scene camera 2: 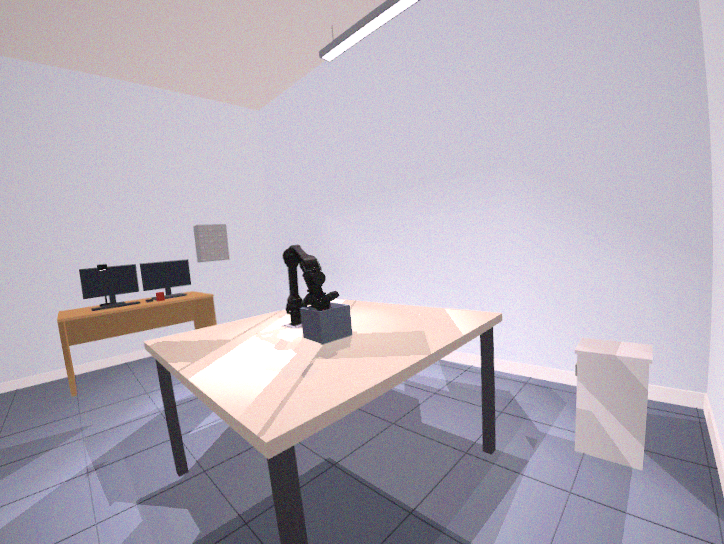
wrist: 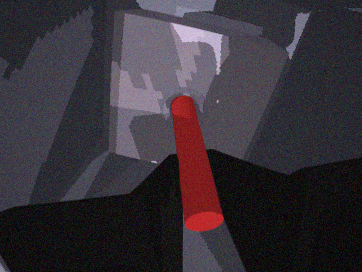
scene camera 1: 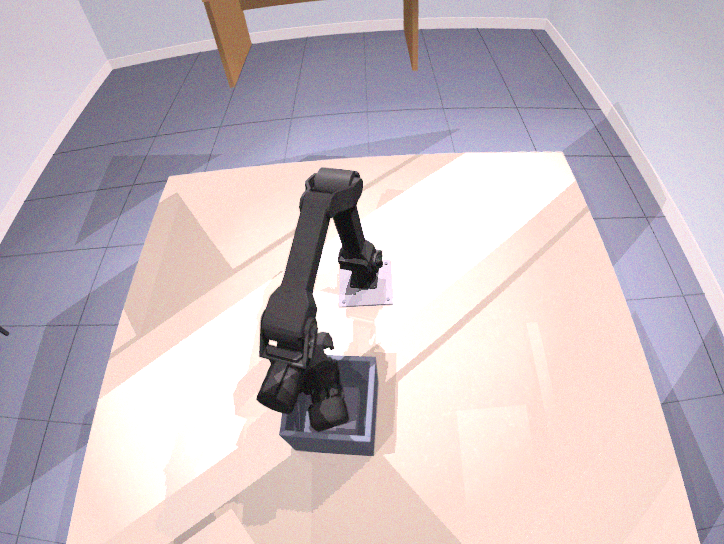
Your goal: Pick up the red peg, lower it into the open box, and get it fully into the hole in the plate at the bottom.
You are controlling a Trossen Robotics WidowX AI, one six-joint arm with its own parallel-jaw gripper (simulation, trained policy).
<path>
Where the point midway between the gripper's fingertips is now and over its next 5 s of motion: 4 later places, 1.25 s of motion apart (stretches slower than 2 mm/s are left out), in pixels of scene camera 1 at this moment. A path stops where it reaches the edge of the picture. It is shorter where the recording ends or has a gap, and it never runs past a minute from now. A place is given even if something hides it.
My gripper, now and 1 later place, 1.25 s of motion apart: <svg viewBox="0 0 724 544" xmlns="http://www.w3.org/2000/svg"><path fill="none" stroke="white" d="M338 399L332 417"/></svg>
</path>
